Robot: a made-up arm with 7 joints.
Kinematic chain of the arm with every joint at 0, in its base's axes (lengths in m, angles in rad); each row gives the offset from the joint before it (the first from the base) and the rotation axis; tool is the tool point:
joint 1: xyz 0 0.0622 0 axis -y
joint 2: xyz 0 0.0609 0 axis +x
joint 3: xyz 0 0 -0.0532 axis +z
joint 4: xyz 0 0 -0.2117 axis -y
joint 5: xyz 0 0 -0.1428 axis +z
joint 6: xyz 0 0 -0.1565 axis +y
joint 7: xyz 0 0 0 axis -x
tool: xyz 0 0 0
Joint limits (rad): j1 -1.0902..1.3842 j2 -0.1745..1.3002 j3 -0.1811..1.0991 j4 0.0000..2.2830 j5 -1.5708..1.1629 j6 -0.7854..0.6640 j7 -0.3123..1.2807
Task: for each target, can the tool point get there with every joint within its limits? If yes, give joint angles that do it. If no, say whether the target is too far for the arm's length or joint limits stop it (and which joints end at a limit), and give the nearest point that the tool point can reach.
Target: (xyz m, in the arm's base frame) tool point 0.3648 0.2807 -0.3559
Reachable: yes | joints 0.4329 0.2558 0.1740 0.6647 -0.5447 0.1761 0.0190
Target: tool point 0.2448 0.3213 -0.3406
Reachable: yes | joints -0.0044 0.1807 0.4980 1.2134 -0.0754 0.1657 0.2651
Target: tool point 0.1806 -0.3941 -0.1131
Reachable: no: joint limits stop it (at a limit: joint 2, joint 3) | nearest point 0.2893 0.0371 -0.1812 | short by 0.450 m
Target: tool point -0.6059 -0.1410 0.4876
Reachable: no: too far | nearest point -0.1418 0.2413 0.1484 | short by 0.690 m
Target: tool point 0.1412 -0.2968 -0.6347
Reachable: no: too far | nearest point 0.1168 0.0073 -0.5251 | short by 0.324 m
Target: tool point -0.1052 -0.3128 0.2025
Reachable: no: joint limits stop it (at a limit: joint 1, joint 2, joint 3, joint 4) | nearest point 0.1014 0.0709 0.2076 | short by 0.436 m
